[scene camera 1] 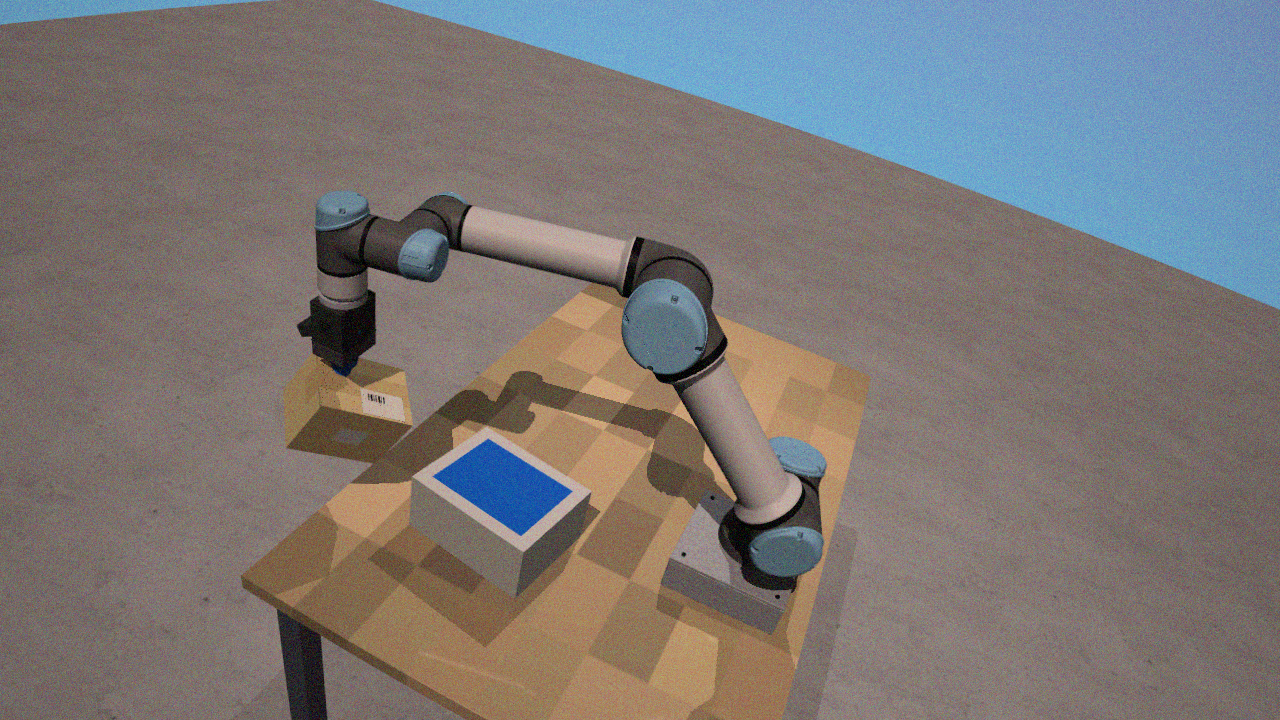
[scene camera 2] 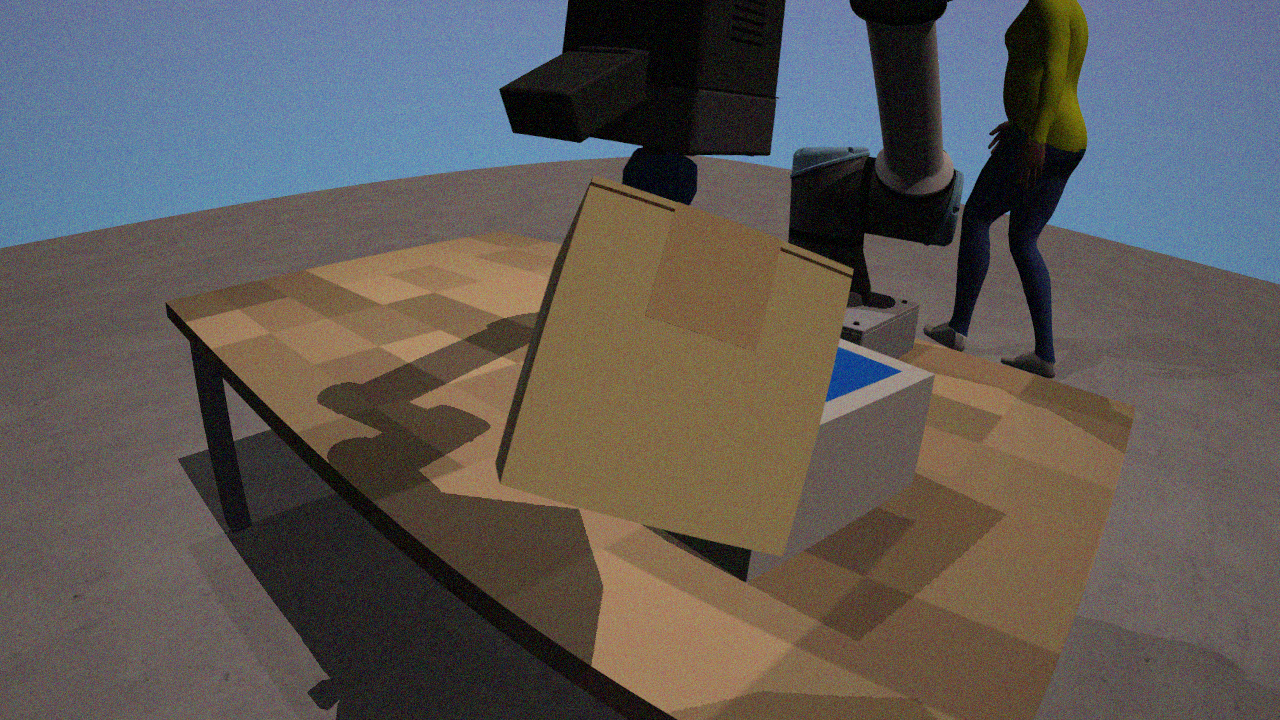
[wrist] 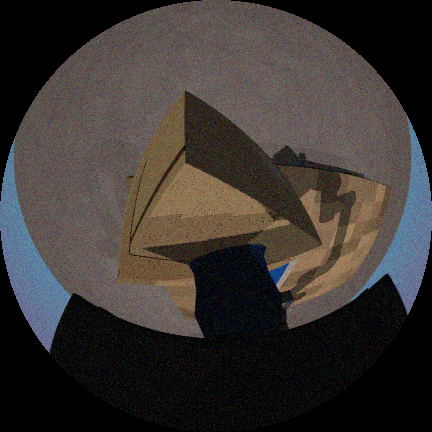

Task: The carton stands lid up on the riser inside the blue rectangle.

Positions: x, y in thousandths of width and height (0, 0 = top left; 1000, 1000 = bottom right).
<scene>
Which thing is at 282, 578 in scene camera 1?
A cardboard carton.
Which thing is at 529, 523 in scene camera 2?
A cardboard carton.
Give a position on my suction cup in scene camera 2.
525, 245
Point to my suction cup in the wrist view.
At 543, 675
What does my suction cup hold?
A cardboard carton.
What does the grey riser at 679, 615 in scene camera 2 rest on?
The table.
</scene>
